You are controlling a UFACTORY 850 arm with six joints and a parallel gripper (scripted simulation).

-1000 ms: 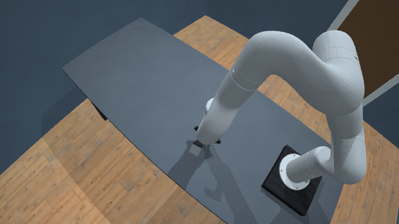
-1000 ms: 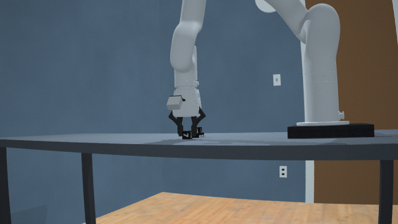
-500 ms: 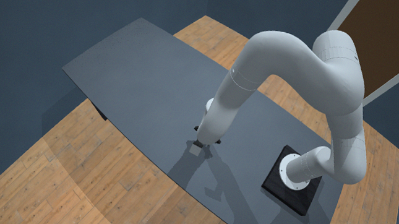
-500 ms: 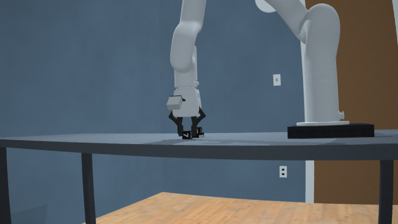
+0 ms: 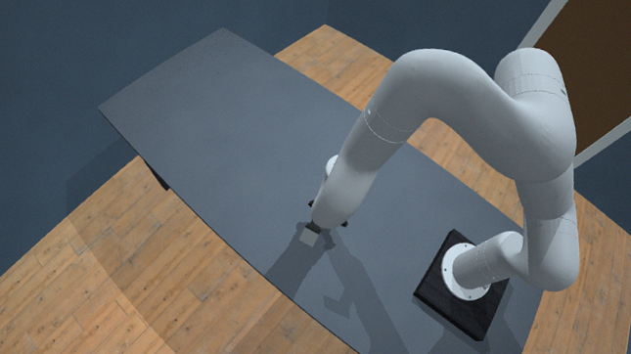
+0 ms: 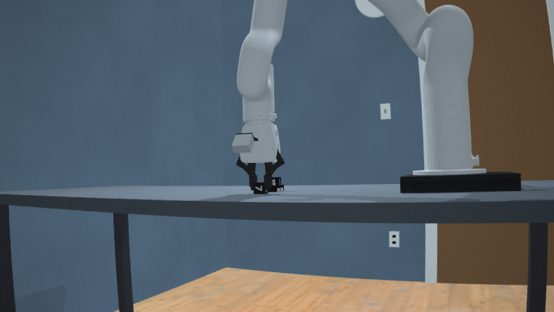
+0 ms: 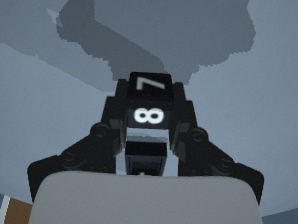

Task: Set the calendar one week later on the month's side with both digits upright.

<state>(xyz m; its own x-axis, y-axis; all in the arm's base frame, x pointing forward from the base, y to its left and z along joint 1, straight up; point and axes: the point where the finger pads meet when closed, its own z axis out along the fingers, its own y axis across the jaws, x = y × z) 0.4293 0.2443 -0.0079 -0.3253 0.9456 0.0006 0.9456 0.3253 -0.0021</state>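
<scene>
Right now the calendar cube is 1 cm below my hand. Round my hand: black tray: 10 cm to the right, 3 cm ahead, 2 cm below.
</scene>
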